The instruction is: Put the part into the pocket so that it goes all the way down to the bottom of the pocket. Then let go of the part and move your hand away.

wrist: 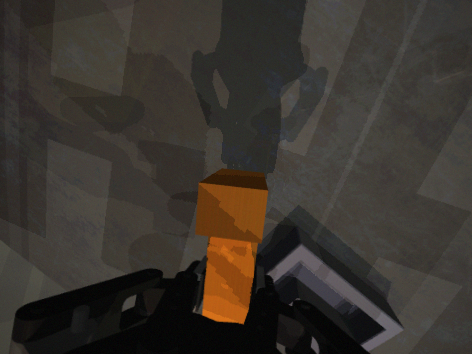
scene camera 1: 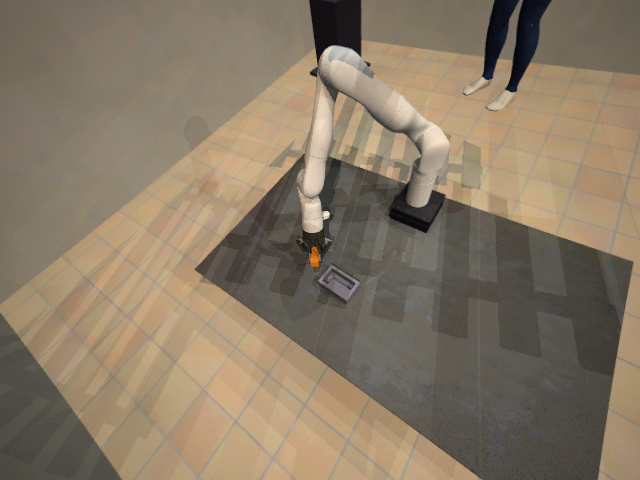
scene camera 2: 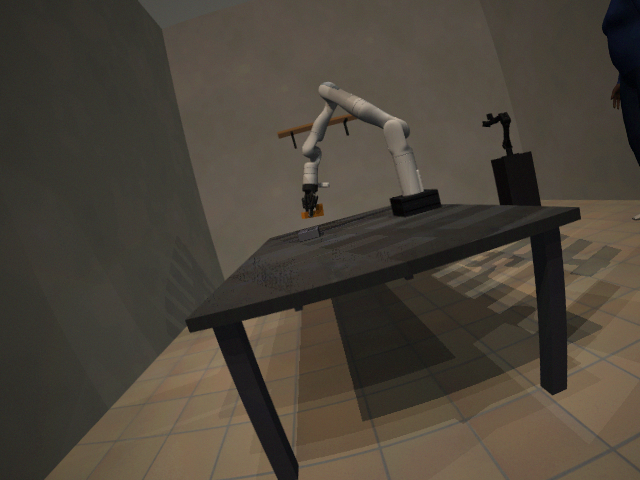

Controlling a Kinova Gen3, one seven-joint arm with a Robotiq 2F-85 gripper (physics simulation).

Scene:
My gripper [wrist: 232, 273] holds an orange part [wrist: 231, 206], clear of everything else.

